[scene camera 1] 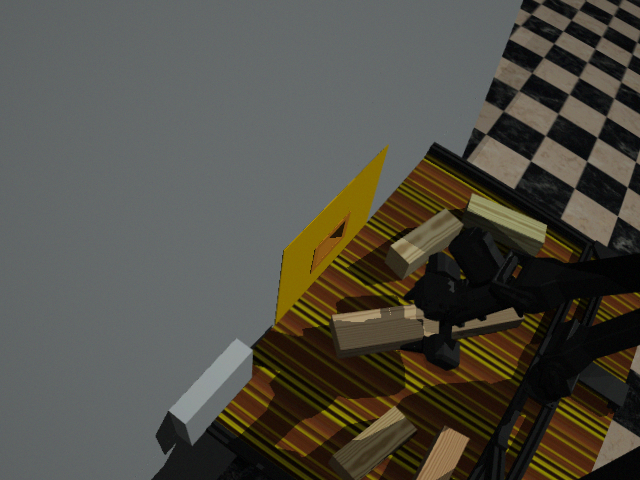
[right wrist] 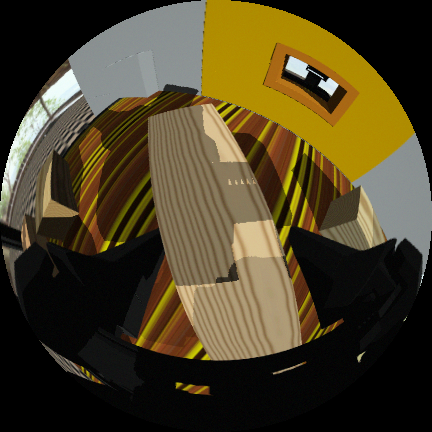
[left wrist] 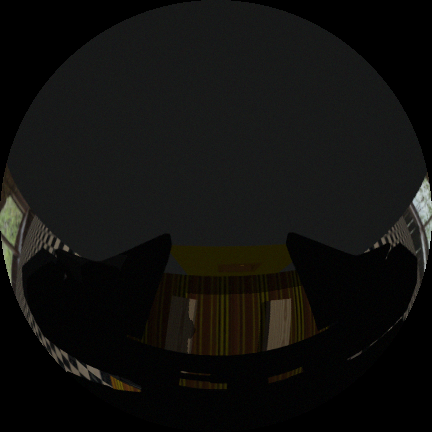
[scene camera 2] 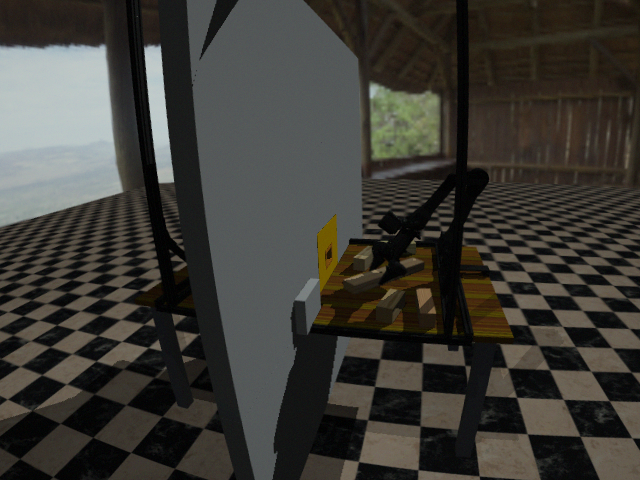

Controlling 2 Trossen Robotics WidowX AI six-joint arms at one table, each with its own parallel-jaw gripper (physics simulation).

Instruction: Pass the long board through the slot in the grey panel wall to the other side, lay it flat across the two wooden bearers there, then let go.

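Frame: origin at the left arm's base, x right, y ahead, z up, level; centimetres.
Where they show: left gripper, fingertip midpoint: (left wrist: 230,239); right gripper, fingertip midpoint: (scene camera 1: 403,323) (right wrist: 230,232) (scene camera 2: 374,278); left arm's base at its link origin: (right wrist: 309,84); right arm's base at its link origin: (scene camera 1: 544,386).
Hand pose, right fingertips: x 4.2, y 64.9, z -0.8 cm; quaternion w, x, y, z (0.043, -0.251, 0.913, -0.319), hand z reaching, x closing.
Things, the pixels of their top centre, and the offset from my right fingertips. "spot": a spot on its surface instead.
- long wooden board at its top centre: (right wrist: 247,311) (scene camera 1: 434,317) (scene camera 2: 386,270) dx -2.9, dy +3.9, dz +2.1 cm
- pale grey block at a spot on its surface: (scene camera 1: 211,382) spot: dx +30.3, dy -14.9, dz +8.9 cm
The long wooden board (scene camera 1: 374,333) (scene camera 2: 363,281) (right wrist: 215,190) lies on the right arm's side of the grey panel wall (scene camera 1: 155,155) (scene camera 2: 279,155) (left wrist: 215,125) (right wrist: 170,30), one end towards it. My right gripper (scene camera 1: 406,320) (scene camera 2: 378,272) (right wrist: 230,232) is open, its fingers astride the board. The slot's orange frame (right wrist: 273,70) sits in a yellow panel (scene camera 1: 297,271) (scene camera 2: 325,235) (left wrist: 192,256) (right wrist: 235,50). In the left wrist view two wooden bearers (left wrist: 176,320) (left wrist: 280,322) lie apart on the striped table. My left gripper (left wrist: 230,239) is open and empty, facing the wall above the bearers.
On the right arm's table, wooden blocks (scene camera 1: 426,240) (scene camera 1: 509,222) lie towards the top right and others (scene camera 1: 373,441) (scene camera 1: 444,454) towards the bottom in scene camera 1. A pale grey block (scene camera 1: 211,382) (scene camera 2: 308,307) sits against the wall beside the yellow panel. Dark frame posts (scene camera 2: 461,103) rise at the table.
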